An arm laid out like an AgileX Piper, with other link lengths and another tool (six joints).
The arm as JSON. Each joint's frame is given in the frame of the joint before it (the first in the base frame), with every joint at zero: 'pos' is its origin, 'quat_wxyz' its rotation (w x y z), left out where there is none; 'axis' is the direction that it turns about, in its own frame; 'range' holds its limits. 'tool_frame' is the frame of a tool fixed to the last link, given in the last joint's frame.
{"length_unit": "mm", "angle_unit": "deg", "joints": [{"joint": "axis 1", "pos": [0.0, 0.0, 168.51], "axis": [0.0, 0.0, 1.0], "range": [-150.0, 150.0]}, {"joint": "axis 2", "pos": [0.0, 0.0, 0.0], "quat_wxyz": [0.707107, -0.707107, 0.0, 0.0], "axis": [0.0, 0.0, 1.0], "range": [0.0, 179.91]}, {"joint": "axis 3", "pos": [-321.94, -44.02, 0.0], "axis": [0.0, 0.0, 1.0], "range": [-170.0, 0.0]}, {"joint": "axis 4", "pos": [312.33, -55.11, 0.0], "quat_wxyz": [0.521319, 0.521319, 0.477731, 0.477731], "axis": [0.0, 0.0, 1.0], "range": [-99.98, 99.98]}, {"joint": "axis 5", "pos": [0.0, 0.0, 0.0], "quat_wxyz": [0.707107, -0.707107, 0.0, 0.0], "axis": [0.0, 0.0, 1.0], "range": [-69.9, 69.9]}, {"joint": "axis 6", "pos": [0.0, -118.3, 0.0], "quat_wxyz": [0.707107, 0.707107, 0.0, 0.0], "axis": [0.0, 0.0, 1.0], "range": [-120.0, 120.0]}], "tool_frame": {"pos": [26.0, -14.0, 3.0], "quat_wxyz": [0.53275, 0.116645, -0.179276, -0.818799]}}
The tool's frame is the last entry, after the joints.
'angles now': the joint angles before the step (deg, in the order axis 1, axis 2, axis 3, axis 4, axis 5, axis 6). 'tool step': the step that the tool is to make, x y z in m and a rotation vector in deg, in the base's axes. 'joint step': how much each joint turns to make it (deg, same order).
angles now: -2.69, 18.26, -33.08, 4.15, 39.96, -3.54
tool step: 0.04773, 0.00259, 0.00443, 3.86, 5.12, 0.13
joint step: 0.12, 12.37, -3.69, 2.69, -3.45, 1.02
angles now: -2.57, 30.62, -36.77, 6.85, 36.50, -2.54
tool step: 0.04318, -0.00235, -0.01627, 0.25, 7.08, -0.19
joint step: 0.00, 11.01, -1.86, 0.01, -2.07, -0.12
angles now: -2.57, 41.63, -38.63, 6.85, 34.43, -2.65
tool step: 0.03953, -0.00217, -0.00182, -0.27, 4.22, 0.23
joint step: 0.00, 9.59, -4.63, 0.01, -0.72, -0.57
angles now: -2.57, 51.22, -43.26, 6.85, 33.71, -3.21
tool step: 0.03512, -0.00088, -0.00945, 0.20, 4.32, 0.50
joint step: 0.00, 8.40, -3.89, 0.74, -0.12, -0.94
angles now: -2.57, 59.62, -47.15, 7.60, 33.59, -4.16
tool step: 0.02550, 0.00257, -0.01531, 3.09, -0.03, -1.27
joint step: 0.00, 5.20, -0.64, 3.26, -4.50, 0.00
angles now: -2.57, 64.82, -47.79, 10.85, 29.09, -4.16
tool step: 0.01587, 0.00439, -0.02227, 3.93, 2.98, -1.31
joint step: 0.00, 4.64, 0.00, 4.02, -1.51, -0.02
